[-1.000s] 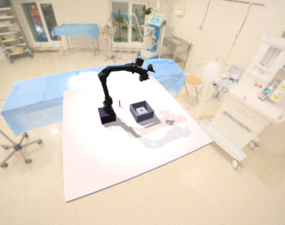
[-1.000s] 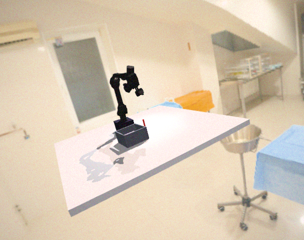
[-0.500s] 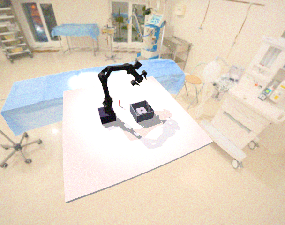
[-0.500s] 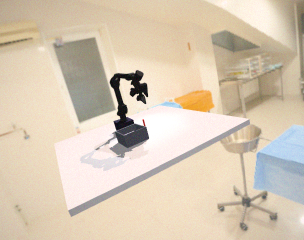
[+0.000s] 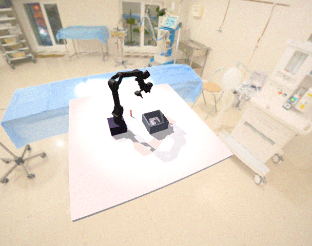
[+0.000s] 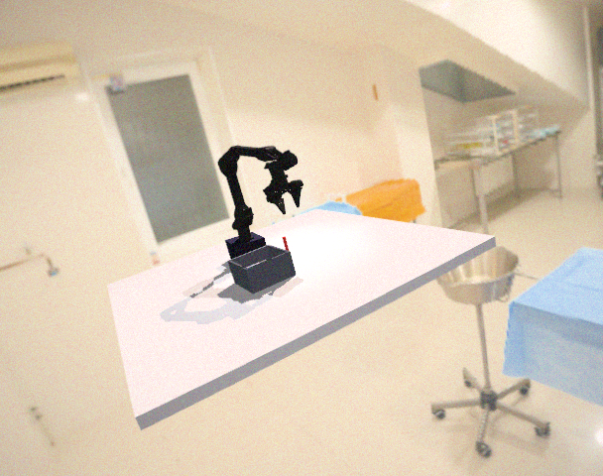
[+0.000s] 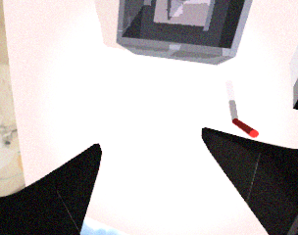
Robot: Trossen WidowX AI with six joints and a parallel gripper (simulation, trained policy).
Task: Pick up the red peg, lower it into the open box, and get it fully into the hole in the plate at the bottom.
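Now: the red peg 18 cm below my gripper tip, 16 cm behind it and 3 cm to the left of it. Also, from my gripper tip: pale plate: 19 cm to the right, 17 cm below, 1 cm behind; then grey box: 19 cm to the right, 19 cm below, 1 cm behind.
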